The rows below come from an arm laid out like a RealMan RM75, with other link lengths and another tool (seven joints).
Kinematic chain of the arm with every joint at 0, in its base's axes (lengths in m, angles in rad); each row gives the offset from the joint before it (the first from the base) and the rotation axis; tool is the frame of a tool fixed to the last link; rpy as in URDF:
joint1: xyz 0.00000 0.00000 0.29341 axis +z
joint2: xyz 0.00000 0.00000 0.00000 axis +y
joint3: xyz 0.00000 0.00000 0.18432 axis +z
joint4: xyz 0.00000 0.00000 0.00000 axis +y
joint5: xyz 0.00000 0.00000 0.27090 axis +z
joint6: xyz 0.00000 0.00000 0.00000 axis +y
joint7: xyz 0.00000 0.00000 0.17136 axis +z
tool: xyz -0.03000 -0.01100 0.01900 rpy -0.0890 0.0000 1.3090
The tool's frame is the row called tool.
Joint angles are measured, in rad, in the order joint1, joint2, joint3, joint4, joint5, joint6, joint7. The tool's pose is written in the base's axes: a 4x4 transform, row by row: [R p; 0 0 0 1], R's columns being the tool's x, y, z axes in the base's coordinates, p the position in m. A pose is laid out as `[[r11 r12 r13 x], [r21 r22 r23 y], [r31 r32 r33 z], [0 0 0 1]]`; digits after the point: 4 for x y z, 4 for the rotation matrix.
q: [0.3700 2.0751 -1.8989 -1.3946 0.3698 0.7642 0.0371]
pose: [[-0.4277 -0.8869 0.1748 0.0925], [-0.6183 0.4281 0.6592 0.4355], [-0.6594 0.1739 -0.7314 -0.0205], [0 0 0 1]]
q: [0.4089 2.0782 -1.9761 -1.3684 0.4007 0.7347 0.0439]
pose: [[-0.3983 -0.9077 0.1320 0.0723], [-0.6810 0.3890 0.6203 0.4217], [-0.6144 0.1572 -0.7731 -0.0497], [0 0 0 1]]
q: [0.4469 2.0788 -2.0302 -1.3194 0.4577 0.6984 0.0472]
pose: [[-0.4000 -0.9106 0.1044 0.0647], [-0.7194 0.3825 0.5799 0.4107], [-0.5679 0.1569 -0.8080 -0.0739], [0 0 0 1]]
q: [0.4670 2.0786 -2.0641 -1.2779 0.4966 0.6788 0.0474]
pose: [[-0.4064 -0.9077 0.1041 0.0679], [-0.7374 0.3932 0.5493 0.4029], [-0.5395 0.1465 -0.8291 -0.0895], [0 0 0 1]]
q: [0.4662 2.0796 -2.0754 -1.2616 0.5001 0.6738 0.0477]
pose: [[-0.4078 -0.9059 0.1145 0.0735], [-0.7399 0.4013 0.5400 0.4001], [-0.5351 0.1355 -0.8339 -0.0945], [0 0 0 1]]
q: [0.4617 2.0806 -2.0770 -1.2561 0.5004 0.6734 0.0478]
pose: [[-0.4123 -0.9030 0.1210 0.0772], [-0.7379 0.4088 0.5370 0.3992], [-0.5344 0.1321 -0.8349 -0.0957], [0 0 0 1]]
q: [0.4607 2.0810 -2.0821 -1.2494 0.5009 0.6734 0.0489]
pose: [[-0.4132 -0.9016 0.1277 0.0802], [-0.7387 0.4139 0.5320 0.3977], [-0.5325 0.1256 -0.8370 -0.0979], [0 0 0 1]]
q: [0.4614 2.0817 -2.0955 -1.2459 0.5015 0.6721 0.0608]
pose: [[-0.4172 -0.8995 0.1301 0.0807], [-0.7409 0.4195 0.5244 0.3942], [-0.5263 0.1224 -0.8415 -0.1019], [0 0 0 1]]
